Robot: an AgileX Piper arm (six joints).
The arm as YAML. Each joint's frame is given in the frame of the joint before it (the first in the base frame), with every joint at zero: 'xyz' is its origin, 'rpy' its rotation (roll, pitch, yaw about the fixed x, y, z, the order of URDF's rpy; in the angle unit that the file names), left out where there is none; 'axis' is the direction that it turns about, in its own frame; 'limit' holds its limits. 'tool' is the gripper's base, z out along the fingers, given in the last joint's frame.
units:
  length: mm
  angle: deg
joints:
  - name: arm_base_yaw
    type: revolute
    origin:
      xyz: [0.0, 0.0, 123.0]
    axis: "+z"
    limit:
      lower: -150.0
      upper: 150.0
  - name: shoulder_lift
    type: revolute
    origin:
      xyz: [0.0, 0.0, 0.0]
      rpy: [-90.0, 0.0, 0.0]
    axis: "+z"
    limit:
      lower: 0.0
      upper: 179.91
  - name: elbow
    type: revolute
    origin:
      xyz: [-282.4, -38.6, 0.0]
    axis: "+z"
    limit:
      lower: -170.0
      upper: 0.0
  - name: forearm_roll
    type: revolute
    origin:
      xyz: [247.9, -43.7, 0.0]
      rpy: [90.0, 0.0, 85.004]
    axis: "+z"
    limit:
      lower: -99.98
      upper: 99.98
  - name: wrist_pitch
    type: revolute
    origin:
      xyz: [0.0, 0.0, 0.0]
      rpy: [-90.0, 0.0, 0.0]
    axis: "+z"
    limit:
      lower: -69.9
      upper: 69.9
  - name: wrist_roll
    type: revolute
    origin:
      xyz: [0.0, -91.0, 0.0]
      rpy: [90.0, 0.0, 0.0]
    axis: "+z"
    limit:
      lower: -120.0
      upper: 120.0
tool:
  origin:
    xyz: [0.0, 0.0, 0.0]
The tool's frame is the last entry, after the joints.
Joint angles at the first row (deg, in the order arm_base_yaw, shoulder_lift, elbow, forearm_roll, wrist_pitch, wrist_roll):
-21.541 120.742 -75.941 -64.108 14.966 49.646
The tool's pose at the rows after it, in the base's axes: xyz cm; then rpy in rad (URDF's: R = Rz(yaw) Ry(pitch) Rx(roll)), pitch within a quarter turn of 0, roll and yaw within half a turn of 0:
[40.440 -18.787 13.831 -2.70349 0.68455 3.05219]
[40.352 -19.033 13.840 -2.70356 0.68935 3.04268]
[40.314 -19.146 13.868 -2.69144 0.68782 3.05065]
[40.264 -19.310 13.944 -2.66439 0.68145 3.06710]
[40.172 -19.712 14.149 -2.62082 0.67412 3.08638]
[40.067 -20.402 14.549 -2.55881 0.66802 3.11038]
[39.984 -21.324 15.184 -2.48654 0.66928 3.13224]
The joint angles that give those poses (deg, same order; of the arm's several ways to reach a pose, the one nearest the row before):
-22.132 120.767 -75.942 -65.493 15.173 51.223
-22.449 120.790 -75.942 -66.429 15.167 52.408
-22.539 120.790 -75.940 -67.541 15.380 53.063
-22.582 120.790 -76.004 -69.401 16.140 53.990
-22.794 120.789 -76.263 -72.263 17.520 55.557
-23.235 120.806 -76.839 -76.045 19.449 57.579
-23.875 120.829 -77.782 -80.260 21.701 60.043

